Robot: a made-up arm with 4 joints.
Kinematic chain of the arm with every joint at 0, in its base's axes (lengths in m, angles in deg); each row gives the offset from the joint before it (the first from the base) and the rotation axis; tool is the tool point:
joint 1: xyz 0 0 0.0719 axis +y
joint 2: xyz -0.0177 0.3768 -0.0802 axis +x
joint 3: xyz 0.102 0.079 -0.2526 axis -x
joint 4: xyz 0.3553 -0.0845 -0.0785 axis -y
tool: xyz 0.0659 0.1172 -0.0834
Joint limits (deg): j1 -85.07..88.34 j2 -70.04..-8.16 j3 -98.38..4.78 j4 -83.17..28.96
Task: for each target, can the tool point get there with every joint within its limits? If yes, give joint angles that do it. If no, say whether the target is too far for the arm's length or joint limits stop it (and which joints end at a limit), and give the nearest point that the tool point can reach.
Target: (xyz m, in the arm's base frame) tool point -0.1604 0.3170 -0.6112
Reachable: yes | joints 60.01 -39.56 -42.30 4.19
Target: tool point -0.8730 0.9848 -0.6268
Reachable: no: too far | nearest point -0.4548 0.5497 -0.4148 | short by 0.640 m
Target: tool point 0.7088 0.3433 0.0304
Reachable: yes | joints -40.01 -32.39 -33.30 7.78
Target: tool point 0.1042 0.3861 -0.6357
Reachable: yes | joints 38.47 -22.81 -23.47 12.35
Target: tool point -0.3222 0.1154 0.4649
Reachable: no: joint limits stop it (at a limit: joint 1, joint 2, joint 3, joint 4) | nearest point 0.3427 0.0264 0.4083 | short by 0.673 m
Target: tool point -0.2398 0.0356 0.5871
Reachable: no: joint limits stop it (at a limit: joint 1, joint 2, joint 3, joint 4) | nearest point 0.3486 0.0595 0.5815 | short by 0.589 m
